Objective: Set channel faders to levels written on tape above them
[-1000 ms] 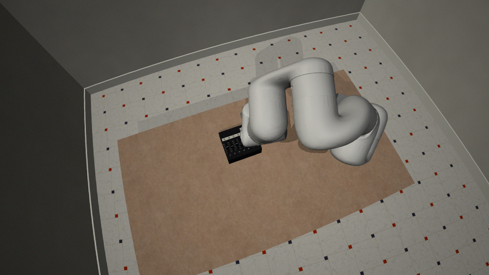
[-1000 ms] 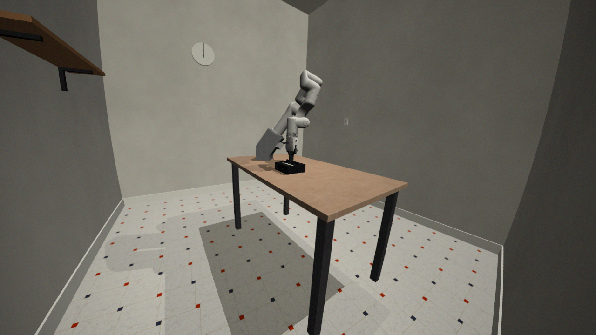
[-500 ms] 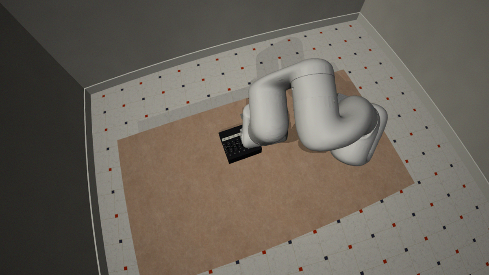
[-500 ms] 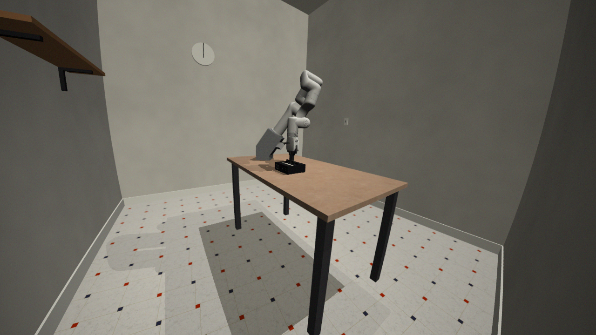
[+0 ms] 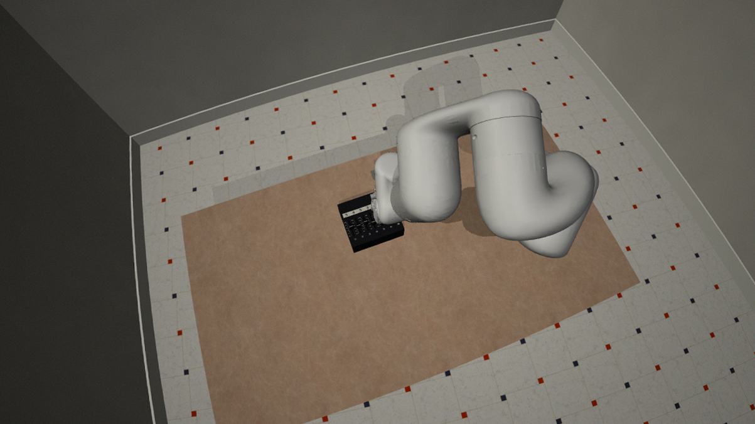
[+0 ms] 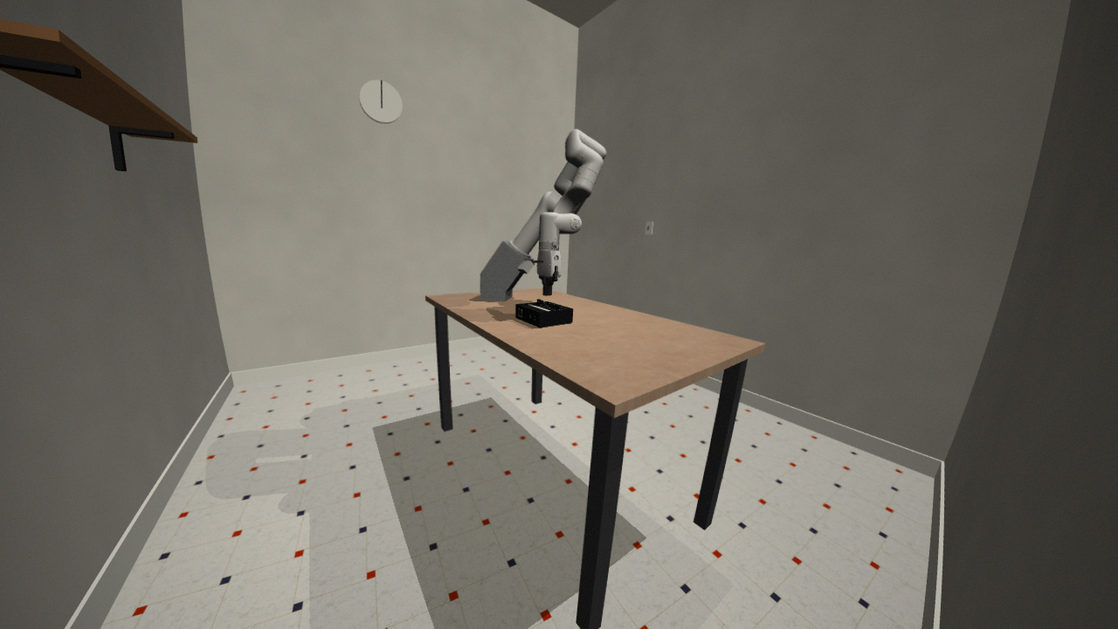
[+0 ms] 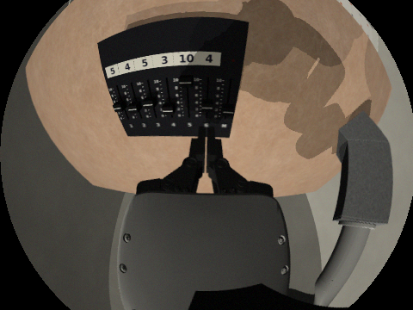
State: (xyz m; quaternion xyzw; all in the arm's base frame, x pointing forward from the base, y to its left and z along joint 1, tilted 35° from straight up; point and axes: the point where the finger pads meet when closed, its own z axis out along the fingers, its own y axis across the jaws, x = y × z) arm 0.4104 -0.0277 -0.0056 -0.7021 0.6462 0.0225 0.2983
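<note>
My gripper is now 40 mm above the master fader, 30 mm to the left of it and 20 mm past it.
</note>
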